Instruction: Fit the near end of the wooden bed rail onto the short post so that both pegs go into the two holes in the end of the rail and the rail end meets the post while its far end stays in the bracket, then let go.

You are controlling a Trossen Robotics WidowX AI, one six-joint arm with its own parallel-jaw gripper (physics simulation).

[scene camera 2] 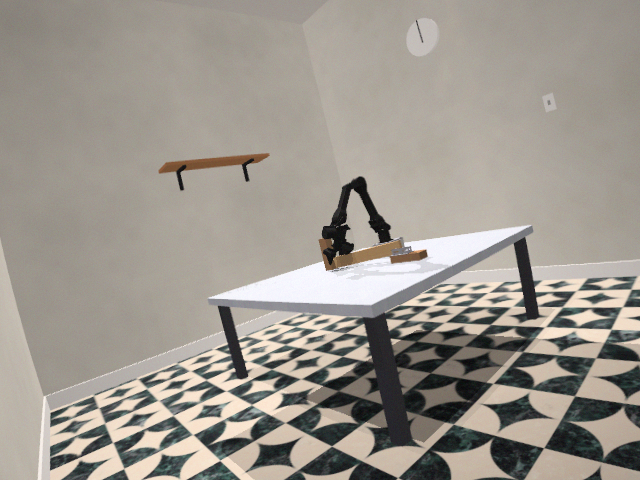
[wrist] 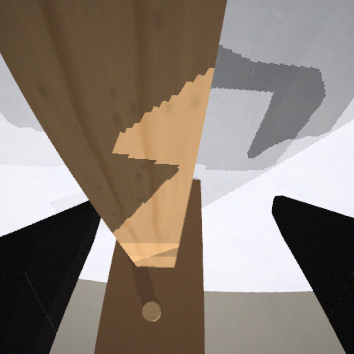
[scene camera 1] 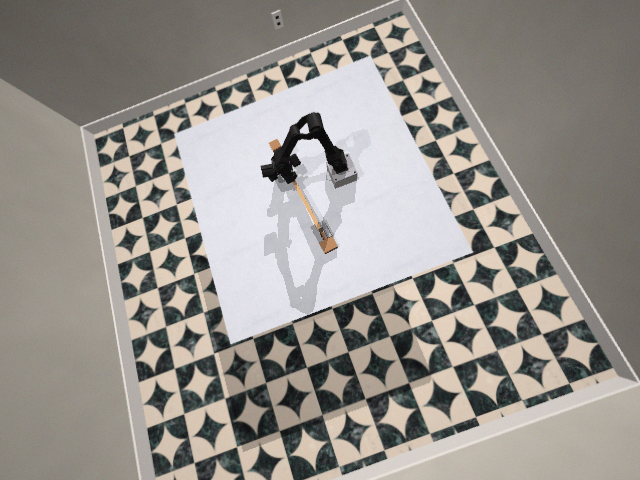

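Pixels of known places: gripper, fingertip midpoint: (scene camera 2: 335,262) (wrist: 187,206); arm's base at its link origin: (scene camera 2: 385,241) (scene camera 1: 340,166).
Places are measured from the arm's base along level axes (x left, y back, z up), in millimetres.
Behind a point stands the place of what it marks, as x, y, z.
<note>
The wooden bed rail (scene camera 1: 309,205) {144, -226, 8} (scene camera 2: 369,254) {99, -248, -26} (wrist: 170,115) runs from the short brown post (scene camera 1: 274,145) {-184, -282, 100} (scene camera 2: 324,246) {-176, -303, 56} (wrist: 182,320) {-161, -290, 7} to the grey bracket (scene camera 2: 401,251) {288, -223, -32} on the far brown block (scene camera 1: 328,244) {361, -199, -44} (scene camera 2: 415,256) {376, -237, -60}. In the wrist view, the rail's near end lies in front of the post. One round peg (wrist: 151,311) {-151, -274, 4} shows bare below that end; the other peg and the holes are hidden. My gripper (wrist: 187,206) {-137, -286, -42} is open around the near end, with nothing clamped. The rail's edge overlaps the left fingertip in the wrist view; the right finger stands well apart from it.
The arm's grey base (scene camera 1: 343,177) {64, -6, 1} stands beside the rail on the white table (scene camera 1: 408,206) {311, 267, -79} (scene camera 2: 310,289) {144, -679, -80}. The arm arches over from the base to the post end. A wooden wall shelf (scene camera 2: 214,162) hangs beyond the table.
</note>
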